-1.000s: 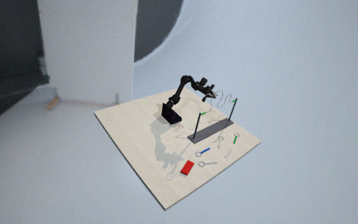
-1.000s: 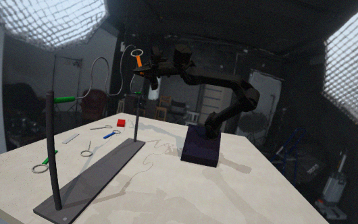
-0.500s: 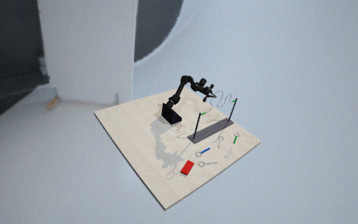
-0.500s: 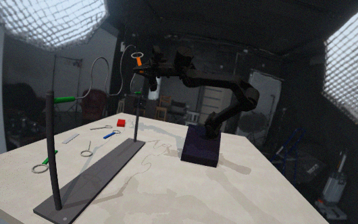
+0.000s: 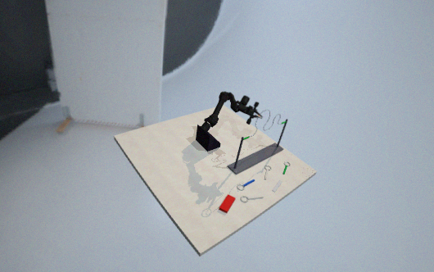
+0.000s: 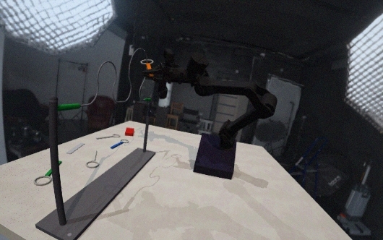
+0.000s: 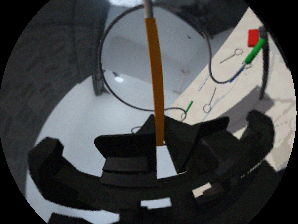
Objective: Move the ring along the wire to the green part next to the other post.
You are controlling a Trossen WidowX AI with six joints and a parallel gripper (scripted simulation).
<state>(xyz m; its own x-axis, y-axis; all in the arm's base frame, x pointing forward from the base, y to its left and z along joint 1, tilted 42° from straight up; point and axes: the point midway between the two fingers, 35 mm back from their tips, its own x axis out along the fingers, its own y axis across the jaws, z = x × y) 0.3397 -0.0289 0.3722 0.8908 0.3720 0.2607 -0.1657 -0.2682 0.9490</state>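
The orange-handled ring is 80 mm to the right of my gripper tip, 40 mm above it and 10 mm ahead of it. Also, from my gripper tip: grey bar (400 mm below, 360 mm ahead, 80 mm to the right); green-handled ring (400 mm below, 270 mm ahead, 170 mm to the left); blue-handled ring (400 mm below, 300 mm to the right, 210 mm ahead).
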